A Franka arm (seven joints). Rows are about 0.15 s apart.
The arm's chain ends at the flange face. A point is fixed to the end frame.
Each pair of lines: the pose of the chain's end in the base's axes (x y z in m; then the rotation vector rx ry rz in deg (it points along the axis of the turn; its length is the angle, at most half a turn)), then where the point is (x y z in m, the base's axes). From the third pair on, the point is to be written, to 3 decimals.
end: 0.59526 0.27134 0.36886 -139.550 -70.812 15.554
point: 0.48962 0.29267 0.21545
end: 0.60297 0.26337 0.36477 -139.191 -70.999 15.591
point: 0.49696 0.28491 0.21165
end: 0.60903 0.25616 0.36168 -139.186 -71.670 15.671
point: 0.503 0.276 0.208
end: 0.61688 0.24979 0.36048 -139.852 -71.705 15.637
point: 0.512 0.269 0.206
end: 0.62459 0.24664 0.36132 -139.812 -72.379 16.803
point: 0.518 0.263 0.208
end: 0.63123 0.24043 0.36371 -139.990 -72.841 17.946
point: 0.524 0.254 0.211
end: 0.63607 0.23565 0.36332 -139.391 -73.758 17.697
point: 0.529 0.249 0.210
